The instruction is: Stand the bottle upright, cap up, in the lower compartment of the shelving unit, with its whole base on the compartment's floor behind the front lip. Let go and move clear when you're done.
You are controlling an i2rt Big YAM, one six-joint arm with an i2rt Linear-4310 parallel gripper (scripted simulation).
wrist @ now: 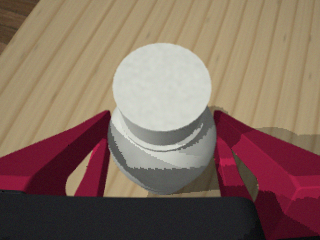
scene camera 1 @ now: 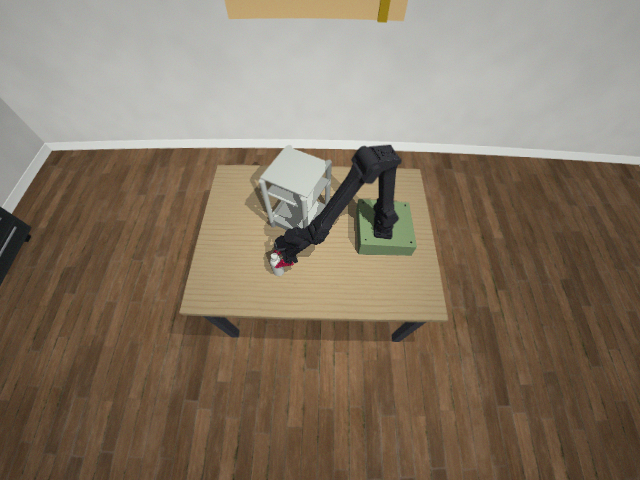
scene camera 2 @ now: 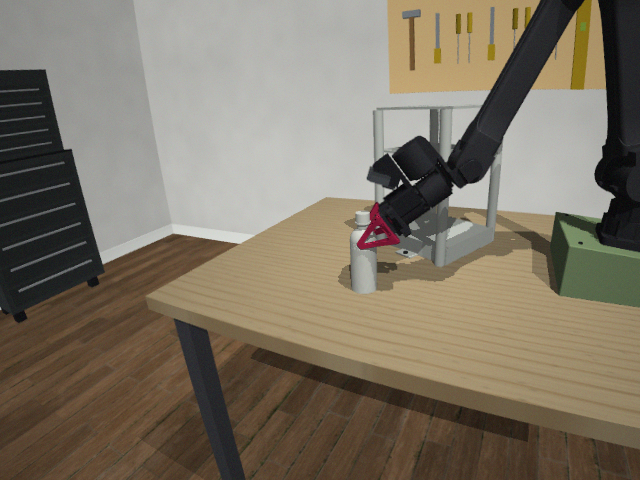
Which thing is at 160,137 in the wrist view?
A white bottle.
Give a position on a white bottle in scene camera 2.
363,262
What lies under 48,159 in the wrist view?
My gripper.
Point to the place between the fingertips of my gripper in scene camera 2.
358,241
